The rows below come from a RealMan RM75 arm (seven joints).
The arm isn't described. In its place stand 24 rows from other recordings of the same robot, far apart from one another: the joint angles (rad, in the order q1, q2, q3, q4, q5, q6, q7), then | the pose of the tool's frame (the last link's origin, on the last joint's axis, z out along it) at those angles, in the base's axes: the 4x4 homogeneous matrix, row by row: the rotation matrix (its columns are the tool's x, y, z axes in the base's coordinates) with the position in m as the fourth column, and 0 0 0 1 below.
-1.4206, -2.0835, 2.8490, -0.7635, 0.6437, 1.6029, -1.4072 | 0.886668 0.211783 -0.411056 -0.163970; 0.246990 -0.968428 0.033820 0.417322; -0.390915 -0.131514 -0.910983 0.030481; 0 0 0 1
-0.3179, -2.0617, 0.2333, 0.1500, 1.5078, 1.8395, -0.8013 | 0.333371 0.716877 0.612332 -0.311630; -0.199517 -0.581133 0.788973 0.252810; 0.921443 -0.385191 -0.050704 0.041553; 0 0 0 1
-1.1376, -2.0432, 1.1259, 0.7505, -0.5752, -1.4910, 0.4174 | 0.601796 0.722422 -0.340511 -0.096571; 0.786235 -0.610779 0.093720 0.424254; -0.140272 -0.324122 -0.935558 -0.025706; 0 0 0 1
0.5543, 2.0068, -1.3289, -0.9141, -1.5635, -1.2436, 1.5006 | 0.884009 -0.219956 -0.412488 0.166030; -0.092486 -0.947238 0.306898 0.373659; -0.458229 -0.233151 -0.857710 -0.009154; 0 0 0 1
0.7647, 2.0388, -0.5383, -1.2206, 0.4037, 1.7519, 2.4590 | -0.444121 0.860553 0.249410 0.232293; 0.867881 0.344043 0.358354 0.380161; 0.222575 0.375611 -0.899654 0.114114; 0 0 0 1
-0.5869, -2.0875, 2.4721, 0.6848, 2.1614, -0.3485, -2.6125 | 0.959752 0.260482 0.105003 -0.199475; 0.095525 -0.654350 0.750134 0.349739; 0.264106 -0.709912 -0.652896 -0.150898; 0 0 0 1
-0.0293, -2.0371, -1.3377, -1.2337, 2.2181, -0.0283, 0.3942 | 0.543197 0.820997 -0.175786 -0.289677; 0.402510 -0.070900 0.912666 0.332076; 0.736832 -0.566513 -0.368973 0.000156; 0 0 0 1
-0.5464, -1.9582, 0.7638, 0.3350, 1.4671, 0.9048, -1.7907 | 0.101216 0.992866 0.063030 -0.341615; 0.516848 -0.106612 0.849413 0.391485; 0.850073 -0.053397 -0.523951 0.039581; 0 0 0 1
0.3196, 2.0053, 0.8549, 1.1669, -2.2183, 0.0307, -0.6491 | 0.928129 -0.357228 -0.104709 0.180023; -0.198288 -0.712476 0.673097 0.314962; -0.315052 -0.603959 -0.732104 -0.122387; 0 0 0 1
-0.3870, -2.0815, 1.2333, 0.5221, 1.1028, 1.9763, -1.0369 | 0.360257 0.078701 0.929527 -0.198420; 0.011191 -0.996728 0.080054 0.253657; 0.932786 -0.018438 -0.359959 0.004817; 0 0 0 1
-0.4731, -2.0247, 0.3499, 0.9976, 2.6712, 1.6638, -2.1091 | 0.323842 0.927848 -0.185001 -0.359693; 0.902249 -0.244019 0.355530 0.289623; 0.284734 -0.282052 -0.916173 0.095346; 0 0 0 1
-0.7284, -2.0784, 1.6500, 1.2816, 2.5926, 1.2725, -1.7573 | 0.794812 -0.476176 -0.376205 -0.120836; -0.354880 -0.867581 0.348372 0.378510; -0.492275 -0.143382 -0.858549 -0.050597; 0 0 0 1
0.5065, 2.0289, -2.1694, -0.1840, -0.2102, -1.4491, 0.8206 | 0.588588 -0.467652 -0.659443 0.243966; -0.223350 -0.878023 0.423309 0.285282; -0.776967 -0.101868 -0.621244 -0.072897; 0 0 0 1
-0.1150, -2.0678, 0.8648, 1.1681, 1.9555, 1.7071, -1.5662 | 0.830322 0.517529 0.206712 -0.308140; 0.423932 -0.827340 0.368498 0.240092; 0.361729 -0.218340 -0.906355 0.058868; 0 0 0 1
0.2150, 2.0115, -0.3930, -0.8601, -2.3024, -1.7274, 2.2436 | -0.040209 -0.996255 -0.076541 0.384510; -0.886269 0.000185 0.463171 0.215460; -0.461422 0.086459 -0.882958 0.078690; 0 0 0 1
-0.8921, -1.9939, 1.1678, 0.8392, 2.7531, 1.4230, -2.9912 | 0.279053 0.785985 -0.551686 -0.210195; 0.959919 -0.212657 0.182574 0.417386; 0.026180 -0.580521 -0.813824 0.016473; 0 0 0 1
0.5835, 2.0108, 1.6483, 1.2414, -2.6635, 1.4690, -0.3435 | 0.546835 -0.610394 0.573054 0.223421; -0.814249 -0.547025 0.194326 0.358396; 0.194860 -0.572873 -0.796145 0.001800; 0 0 0 1
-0.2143, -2.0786, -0.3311, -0.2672, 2.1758, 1.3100, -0.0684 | 0.738918 0.622148 0.258713 -0.325519; 0.025819 -0.409825 0.911799 0.228700; 0.673300 -0.667065 -0.318891 -0.074212; 0 0 0 1
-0.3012, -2.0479, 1.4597, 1.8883, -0.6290, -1.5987, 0.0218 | 0.507306 0.797084 -0.327562 -0.159604; 0.837567 -0.366610 0.405065 0.300878; 0.202783 -0.479848 -0.853595 0.049780; 0 0 0 1
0.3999, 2.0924, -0.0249, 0.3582, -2.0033, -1.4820, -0.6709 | 0.797386 0.035188 -0.602443 0.241691; 0.559035 -0.419050 0.715456 0.239860; -0.227278 -0.907281 -0.353816 -0.099816; 0 0 0 1
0.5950, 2.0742, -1.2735, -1.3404, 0.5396, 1.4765, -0.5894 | 0.721776 -0.576675 0.382733 0.189965; -0.689179 -0.649795 0.320622 0.373487; 0.063803 -0.495189 -0.866439 0.021563; 0 0 0 1
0.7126, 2.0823, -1.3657, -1.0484, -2.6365, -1.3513, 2.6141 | 0.656750 -0.597526 0.460046 0.201532; -0.735794 -0.641378 0.217352 0.383670; 0.165190 -0.481245 -0.860881 -0.027745; 0 0 0 1
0.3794, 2.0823, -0.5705, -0.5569, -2.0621, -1.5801, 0.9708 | 0.856541 -0.359982 -0.369797 0.318780; -0.193962 -0.888569 0.415722 0.272733; -0.478243 -0.284356 -0.830918 -0.010260; 0 0 0 1
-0.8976, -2.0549, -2.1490, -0.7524, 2.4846, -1.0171, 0.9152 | 0.802013 0.568484 -0.183306 -0.181068; 0.572479 -0.644025 0.507444 0.459786; 0.170420 -0.511915 -0.841962 -0.001822; 0 0 0 1
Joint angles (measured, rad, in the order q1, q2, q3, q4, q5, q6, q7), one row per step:
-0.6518, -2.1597, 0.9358, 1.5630, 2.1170, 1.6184, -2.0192
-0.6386, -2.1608, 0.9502, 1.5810, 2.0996, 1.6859, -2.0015
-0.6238, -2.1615, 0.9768, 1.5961, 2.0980, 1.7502, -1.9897
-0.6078, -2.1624, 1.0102, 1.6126, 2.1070, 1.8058, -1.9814
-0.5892, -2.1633, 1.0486, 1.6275, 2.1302, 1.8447, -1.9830
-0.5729, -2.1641, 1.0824, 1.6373, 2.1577, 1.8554, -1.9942
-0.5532, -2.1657, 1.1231, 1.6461, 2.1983, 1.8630, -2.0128
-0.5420, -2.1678, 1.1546, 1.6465, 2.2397, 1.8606, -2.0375
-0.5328, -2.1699, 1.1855, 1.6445, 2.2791, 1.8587, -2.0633
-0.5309, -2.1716, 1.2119, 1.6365, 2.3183, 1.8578, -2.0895
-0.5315, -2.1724, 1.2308, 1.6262, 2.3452, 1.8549, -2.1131
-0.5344, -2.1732, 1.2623, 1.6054, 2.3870, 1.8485, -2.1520
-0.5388, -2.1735, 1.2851, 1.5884, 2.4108, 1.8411, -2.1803
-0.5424, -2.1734, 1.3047, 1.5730, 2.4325, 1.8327, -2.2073
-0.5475, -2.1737, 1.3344, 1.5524, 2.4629, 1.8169, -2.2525
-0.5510, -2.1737, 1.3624, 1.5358, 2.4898, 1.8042, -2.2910
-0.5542, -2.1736, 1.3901, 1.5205, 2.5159, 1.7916, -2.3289
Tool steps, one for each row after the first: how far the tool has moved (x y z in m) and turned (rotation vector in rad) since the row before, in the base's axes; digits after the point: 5 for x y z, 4 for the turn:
-0.00033, -0.01217, -0.00419, -0.0600, 0.0237, -0.0403
-0.00237, -0.01206, -0.00633, -0.0651, 0.0393, -0.0304
-0.00323, -0.01131, -0.00655, -0.0594, 0.0471, -0.0241
-0.00512, -0.00917, -0.00664, -0.0466, 0.0526, -0.0047
-0.00476, -0.00466, -0.00533, -0.0203, 0.0416, 0.0127
-0.00676, -0.00475, -0.00653, -0.0191, 0.0528, 0.0255
-0.00562, -0.00181, -0.00562, -0.0076, 0.0440, 0.0338
-0.00518, -0.00181, -0.00557, -0.0084, 0.0421, 0.0332
-0.00434, -0.00077, -0.00521, -0.0083, 0.0408, 0.0323
-0.00305, -0.00009, -0.00404, -0.0054, 0.0278, 0.0282
-0.00481, 0.00004, -0.00686, -0.0088, 0.0448, 0.0448
-0.00228, 0.00031, -0.00513, -0.0057, 0.0271, 0.0284
-0.00235, 0.00053, -0.00429, -0.0014, 0.0247, 0.0269
-0.00281, 0.00094, -0.00624, 0.0038, 0.0345, 0.0404
-0.00264, 0.00033, -0.00536, 0.0033, 0.0326, 0.0318
-0.00256, 0.00024, -0.00502, 0.0053, 0.0324, 0.0291

